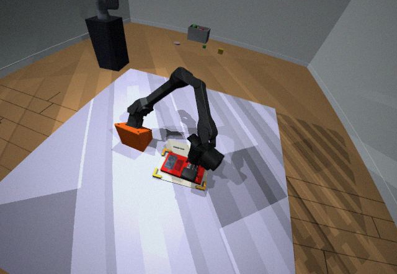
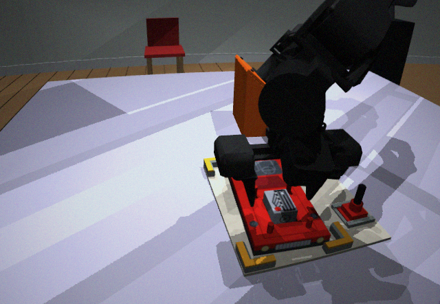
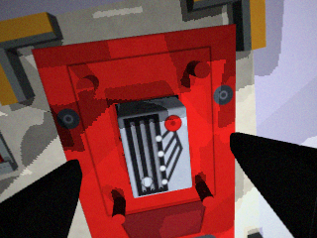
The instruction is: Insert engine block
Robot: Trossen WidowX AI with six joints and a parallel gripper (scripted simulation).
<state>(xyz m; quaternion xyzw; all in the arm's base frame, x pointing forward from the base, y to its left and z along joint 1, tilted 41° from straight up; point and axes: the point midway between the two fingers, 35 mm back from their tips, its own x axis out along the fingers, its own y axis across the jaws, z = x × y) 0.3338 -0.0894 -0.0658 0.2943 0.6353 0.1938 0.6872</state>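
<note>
My gripper tip is now 20 mm above the grey engine block. From my gripper tip the other things lie so: black post: 120 mm to the left, 30 mm ahead.
</note>
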